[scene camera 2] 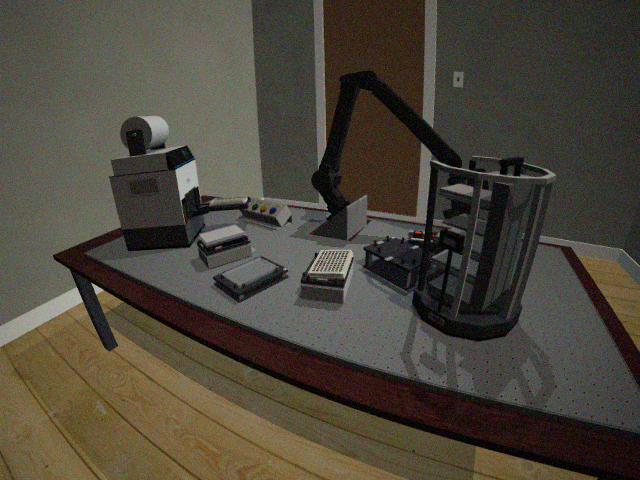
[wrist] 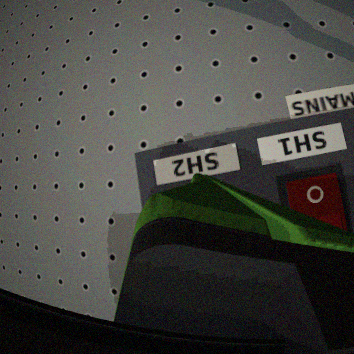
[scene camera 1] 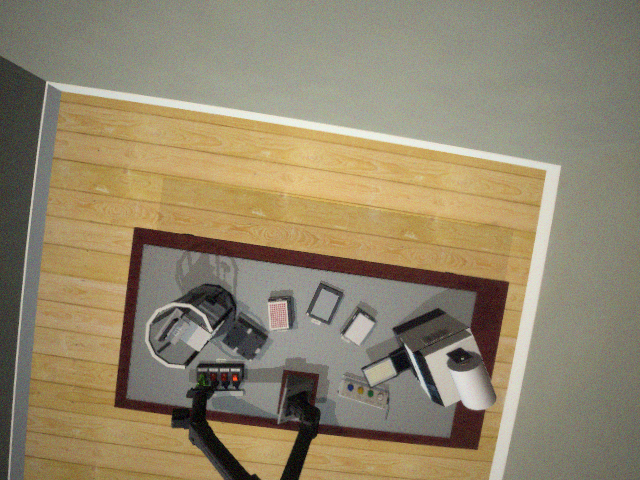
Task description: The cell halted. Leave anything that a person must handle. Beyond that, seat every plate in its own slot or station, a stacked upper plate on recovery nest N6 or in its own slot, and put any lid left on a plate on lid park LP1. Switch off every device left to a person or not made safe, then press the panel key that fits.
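Places are measured from the arm's base along level axes (x ahead, y down, z left), in millimetres.
Where they show: gripper, fingertip midpoint: (wrist: 197,187) (scene camera 1: 202,373); arm's base at its link origin: (scene camera 2: 343,210) (scene camera 1: 295,402).
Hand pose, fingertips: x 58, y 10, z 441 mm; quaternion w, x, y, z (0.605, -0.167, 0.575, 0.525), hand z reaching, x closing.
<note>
Each offset is from my fingertips to the top centre of the thing. "pt": to the spot under its first point.
My gripper (scene camera 1: 202,380) (wrist: 197,187) is shut and empty, its green tip down on the grey switch box @[dx -39, dy -2, dz -81 mm] (scene camera 1: 221,376) (wrist: 253,165), right over the rocker under the label SH2 @[pt dx +11, dy +10, dz +2 mm] (wrist: 197,164). That rocker is hidden by the fingers. The SH1 rocker @[dx -11, dy -2, dz -51 mm] (wrist: 316,199) beside it is red and unlit. In scene camera 2 the gripper is hidden behind the plate carousel @[dx +282, dy -295, dz +27 mm] (scene camera 1: 180,326) (scene camera 2: 483,248). A well plate @[dx +334, dy -27, dz -295 mm] (scene camera 1: 278,313) (scene camera 2: 328,262) sits on a station. A white-topped plate @[dx +336, dy -31, dz -665 mm] (scene camera 1: 358,327) (scene camera 2: 223,236) sits on another. The dark nest N6 @[dx +185, dy -25, dz -164 mm] (scene camera 1: 245,335) (scene camera 2: 395,252) stands next to the carousel.
A flat framed station @[pt dx +414, dy +17, dz -493 mm] (scene camera 1: 324,303) (scene camera 2: 250,273) lies between the two plates. The sealer with its paper roll @[dx +319, dy -405, dz -1003 mm] (scene camera 1: 439,356) (scene camera 2: 154,201) stands at one end, a plate @[dx +178, dy -87, dz -782 mm] (scene camera 1: 379,370) on its tray. The key panel @[dx +21, dy -33, dz -751 mm] (scene camera 1: 364,392) (scene camera 2: 264,209) is beside the arm base (scene camera 1: 297,392).
</note>
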